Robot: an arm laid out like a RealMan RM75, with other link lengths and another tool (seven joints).
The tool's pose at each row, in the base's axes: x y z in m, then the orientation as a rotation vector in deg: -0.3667, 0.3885, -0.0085, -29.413, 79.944, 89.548; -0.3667, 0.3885, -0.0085, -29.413, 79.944, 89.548; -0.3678, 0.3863, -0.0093, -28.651, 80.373, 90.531; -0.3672, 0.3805, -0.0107, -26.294, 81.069, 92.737; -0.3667, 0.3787, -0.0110, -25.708, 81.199, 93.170; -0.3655, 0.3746, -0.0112, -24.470, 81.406, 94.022; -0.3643, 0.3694, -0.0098, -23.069, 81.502, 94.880; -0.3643, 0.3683, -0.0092, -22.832, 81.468, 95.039; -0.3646, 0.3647, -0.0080, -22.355, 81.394, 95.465
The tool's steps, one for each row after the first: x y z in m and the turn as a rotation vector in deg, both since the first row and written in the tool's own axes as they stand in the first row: 0.0000, 0.0000, 0.0000, 0.000, 0.000, 0.000; 0.0004, 0.0003, -0.0025, -0.059, -0.076, 1.168; -0.0009, -0.0015, -0.0081, -0.043, -0.784, 3.909; -0.0016, -0.0023, -0.0097, 0.007, -0.996, 4.492; -0.0034, -0.0038, -0.0133, 0.117, -1.489, 5.651; -0.0070, -0.0046, -0.0174, 0.240, -2.140, 6.831; -0.0079, -0.0043, -0.0182, 0.232, -2.279, 7.019; -0.0101, -0.0038, -0.0213, 0.152, -2.548, 7.470
